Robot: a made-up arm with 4 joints.
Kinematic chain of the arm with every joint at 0, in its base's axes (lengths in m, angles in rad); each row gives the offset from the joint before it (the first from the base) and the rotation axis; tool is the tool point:
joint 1: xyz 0 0 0.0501 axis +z
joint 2: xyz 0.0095 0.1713 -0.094 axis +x
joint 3: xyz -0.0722 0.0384 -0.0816 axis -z
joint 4: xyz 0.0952 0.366 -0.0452 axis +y
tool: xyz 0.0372 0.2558 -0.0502
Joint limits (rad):
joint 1: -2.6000..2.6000
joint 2: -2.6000..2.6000
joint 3: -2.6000..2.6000
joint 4: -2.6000..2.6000
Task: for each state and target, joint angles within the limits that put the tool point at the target. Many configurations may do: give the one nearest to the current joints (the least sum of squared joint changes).
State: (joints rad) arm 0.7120 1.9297 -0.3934 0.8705
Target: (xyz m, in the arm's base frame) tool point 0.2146 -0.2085 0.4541
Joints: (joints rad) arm 0.7574 2.6000 0.0074 1.0389
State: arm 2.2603 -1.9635 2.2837 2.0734
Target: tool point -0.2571 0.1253 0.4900
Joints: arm 2.0328 -1.8564 2.6000 1.8698
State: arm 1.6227 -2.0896 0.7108 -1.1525
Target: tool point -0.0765 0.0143 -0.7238
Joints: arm 1.5501 -1.5293 -0.1303 -1.0000
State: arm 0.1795 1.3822 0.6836 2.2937
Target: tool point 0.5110 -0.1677 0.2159
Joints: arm -0.5333 2.1913 1.1761 2.5554
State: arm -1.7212 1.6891 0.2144 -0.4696
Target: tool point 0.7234 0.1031 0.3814
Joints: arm -1.6249 0.9002 -0.3554 -0.3141
